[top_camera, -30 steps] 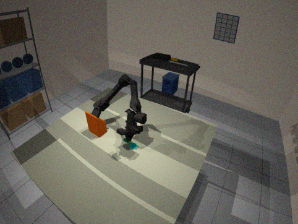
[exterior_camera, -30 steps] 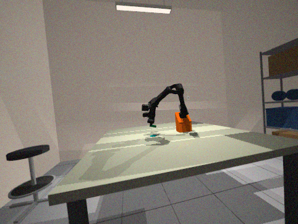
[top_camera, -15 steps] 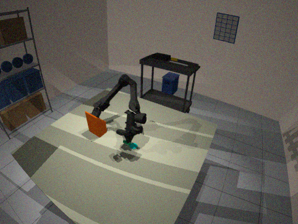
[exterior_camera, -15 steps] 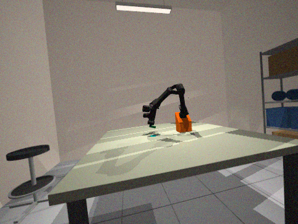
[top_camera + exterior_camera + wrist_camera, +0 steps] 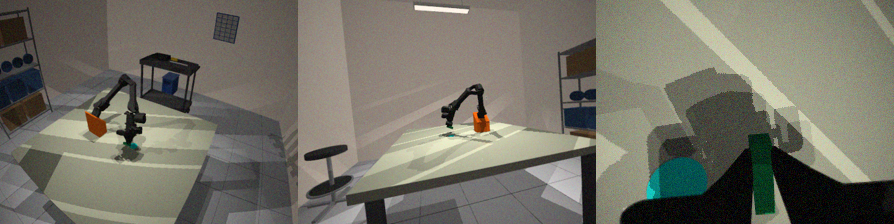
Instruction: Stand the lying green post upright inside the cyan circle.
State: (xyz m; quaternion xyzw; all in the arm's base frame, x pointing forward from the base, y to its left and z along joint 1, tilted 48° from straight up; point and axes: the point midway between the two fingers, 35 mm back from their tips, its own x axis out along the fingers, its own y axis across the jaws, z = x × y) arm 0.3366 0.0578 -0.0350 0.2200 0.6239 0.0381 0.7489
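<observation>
My gripper tip is 8 cm above the cyan circle, 7 cm to the right of it and 2 cm past it. From my gripper tip the other things lie so: green post (2 cm behind, 1 cm below).
</observation>
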